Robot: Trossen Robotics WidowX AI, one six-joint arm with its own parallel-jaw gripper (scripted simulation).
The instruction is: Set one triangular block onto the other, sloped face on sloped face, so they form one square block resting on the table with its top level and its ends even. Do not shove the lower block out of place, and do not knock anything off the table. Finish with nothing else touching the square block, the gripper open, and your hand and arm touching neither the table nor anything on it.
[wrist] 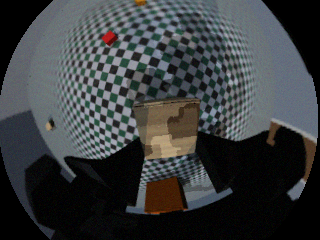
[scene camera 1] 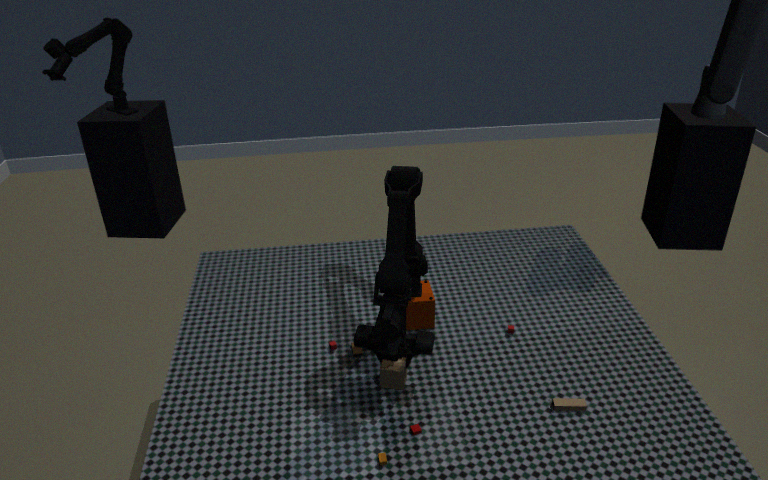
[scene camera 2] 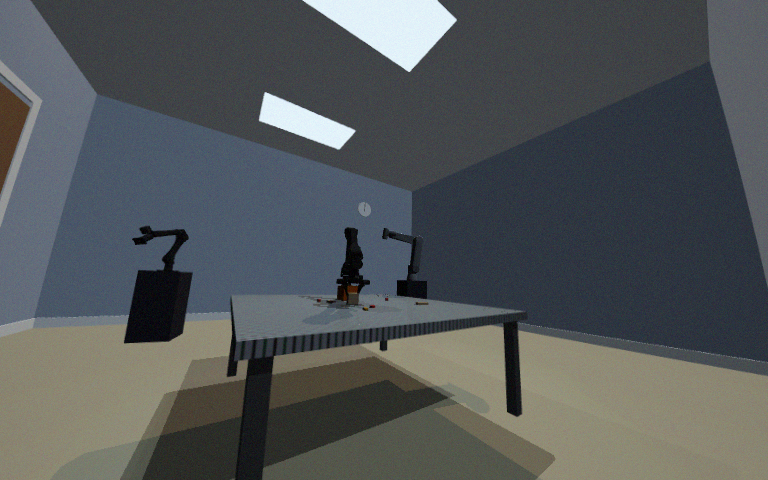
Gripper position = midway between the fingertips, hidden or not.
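My gripper [scene camera 1: 394, 365] is visible. My gripper [wrist: 167, 135] is visible here too.
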